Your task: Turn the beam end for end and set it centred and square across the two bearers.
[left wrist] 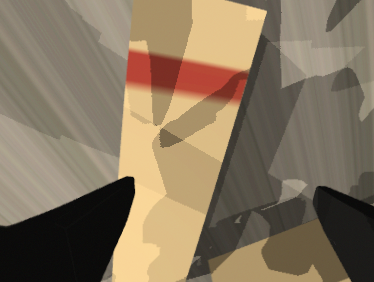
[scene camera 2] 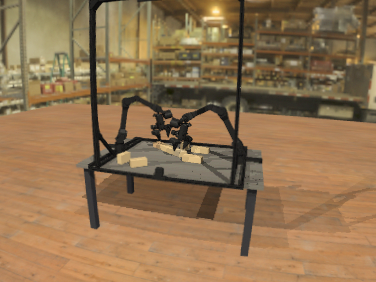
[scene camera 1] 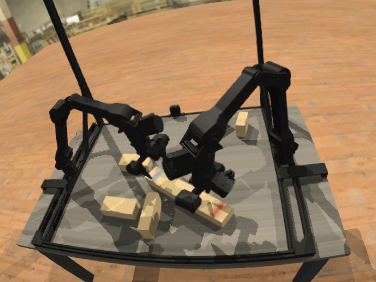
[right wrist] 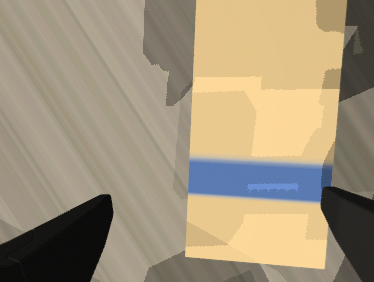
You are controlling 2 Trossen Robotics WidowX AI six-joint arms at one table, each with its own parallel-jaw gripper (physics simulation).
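Frame: origin at the left arm's base, x ahead, y left, z up, level; millimetres.
Seen in the pictures: left gripper, between the fingertips: (left wrist: 224, 190) (scene camera 2: 164, 139) (scene camera 1: 200, 202); right gripper, between the fingertips: (scene camera 2: 178, 150) (scene camera 1: 158, 169) (right wrist: 214, 200); left arm's base, origin of its link: (scene camera 2: 119, 149) (scene camera 1: 283, 158); right arm's base, origin of its link: (scene camera 2: 240, 161) (scene camera 1: 71, 172).
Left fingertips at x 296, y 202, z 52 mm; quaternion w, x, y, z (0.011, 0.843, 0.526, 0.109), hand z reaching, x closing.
Observation:
Pixels of each thing's top centre, then the offset from my left fingertips to it.
- long pale wood beam, centre of its top: (left wrist: 155, 252) (scene camera 1: 184, 191) (scene camera 2: 168, 146) 71 mm right, 61 mm ahead, 33 mm down
- upright-looking block, centre of its top: (scene camera 1: 147, 210) 20 mm left, 169 mm ahead, 8 mm down
The long pale wood beam (scene camera 1: 172, 187) (scene camera 2: 171, 150) (left wrist: 175, 150) (right wrist: 265, 120) lies slantwise near the table's middle. Its red band (scene camera 1: 217, 209) (left wrist: 187, 77) is toward the lower right in scene camera 1, its blue band (scene camera 1: 157, 174) (right wrist: 260, 180) toward the upper left. My left gripper (scene camera 1: 205, 193) (left wrist: 224, 190) is open over the beam, inward of the red band. My right gripper (scene camera 1: 148, 171) (right wrist: 214, 200) is open over the blue-banded end; one finger appears at the beam's edge, the other well off it. Which blocks are the bearers, and the beam's underside, I cannot tell.
Plain wood blocks stand around: one block (scene camera 1: 120, 207) and an upright-looking block (scene camera 1: 148, 220) at the lower left, another block (scene camera 1: 128, 161) beside the right gripper, and a block (scene camera 1: 242, 125) at the back right. A dark frame (scene camera 1: 175, 258) edges the table.

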